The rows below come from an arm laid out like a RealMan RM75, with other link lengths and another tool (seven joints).
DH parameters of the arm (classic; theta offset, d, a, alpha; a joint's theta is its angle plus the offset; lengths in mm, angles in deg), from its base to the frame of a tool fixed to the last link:
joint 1: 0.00 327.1 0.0 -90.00
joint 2: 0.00 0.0 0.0 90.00
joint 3: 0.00 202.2 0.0 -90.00
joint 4: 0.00 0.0 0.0 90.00
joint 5: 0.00 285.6 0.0 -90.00
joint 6: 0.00 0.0 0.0 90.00
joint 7: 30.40 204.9 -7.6 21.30
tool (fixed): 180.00 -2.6 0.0 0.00
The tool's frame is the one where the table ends.
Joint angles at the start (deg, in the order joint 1, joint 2, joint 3, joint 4, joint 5, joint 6, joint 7): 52.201, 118.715, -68.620, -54.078, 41.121, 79.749, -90.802
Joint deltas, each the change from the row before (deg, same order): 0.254, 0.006, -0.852, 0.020, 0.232, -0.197, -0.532; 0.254, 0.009, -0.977, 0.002, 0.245, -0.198, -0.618; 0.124, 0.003, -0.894, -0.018, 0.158, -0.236, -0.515; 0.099, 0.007, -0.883, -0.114, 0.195, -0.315, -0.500; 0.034, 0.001, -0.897, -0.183, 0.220, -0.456, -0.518; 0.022, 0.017, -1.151, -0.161, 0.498, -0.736, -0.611; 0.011, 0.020, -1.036, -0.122, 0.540, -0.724, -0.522; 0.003, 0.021, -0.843, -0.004, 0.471, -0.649, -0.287
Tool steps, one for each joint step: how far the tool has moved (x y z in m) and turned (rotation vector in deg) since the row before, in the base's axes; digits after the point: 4 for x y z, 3 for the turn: -0.0031, -0.0010, -0.0030, -0.437, -0.428, 1.198; -0.0032, -0.0014, -0.0034, -0.518, -0.513, 1.354; -0.0019, -0.0012, -0.0029, -0.386, -0.510, 1.114; -0.0024, -0.0009, -0.0026, -0.268, -0.423, 1.166; -0.0025, -0.0005, -0.0024, -0.119, -0.364, 1.217; -0.0035, -0.0006, -0.0036, -0.112, -0.207, 1.449; -0.0033, -0.0005, -0.0034, -0.084, -0.071, 1.252; -0.0023, -0.0005, -0.0031, -0.047, 0.003, 0.808
